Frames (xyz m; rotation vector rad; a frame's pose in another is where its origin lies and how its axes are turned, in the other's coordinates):
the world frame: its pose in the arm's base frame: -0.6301 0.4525 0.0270 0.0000 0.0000 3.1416
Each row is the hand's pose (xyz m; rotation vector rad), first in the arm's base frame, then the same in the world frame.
Working: the arm's base frame: its pose in the world frame: -0.6301 0.4525 -0.0270 0.0000 0.0000 3.1416

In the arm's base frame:
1: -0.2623 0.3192 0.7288 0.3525 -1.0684 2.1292
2: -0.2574 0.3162 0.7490 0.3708 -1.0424 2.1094
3: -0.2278 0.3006 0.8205 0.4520 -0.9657 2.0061
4: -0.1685 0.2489 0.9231 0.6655 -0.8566 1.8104
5: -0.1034 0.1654 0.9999 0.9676 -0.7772 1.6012
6: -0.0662 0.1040 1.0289 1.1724 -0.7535 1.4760
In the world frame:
1: -0.3678 0.1333 0.7018 -0.8802 -0.2904 -0.7620
2: -0.3727 0.1363 0.7220 -0.8647 -0.3076 -0.7888
3: -0.4023 0.1519 0.7935 -0.8267 -0.3869 -0.9034
4: -0.4616 0.2036 0.8961 -0.7728 -0.6004 -1.0789
5: -0.5267 0.2871 0.9729 -0.7334 -0.9131 -1.1929
6: -0.5639 0.3485 1.0019 -0.7257 -1.1292 -1.2144

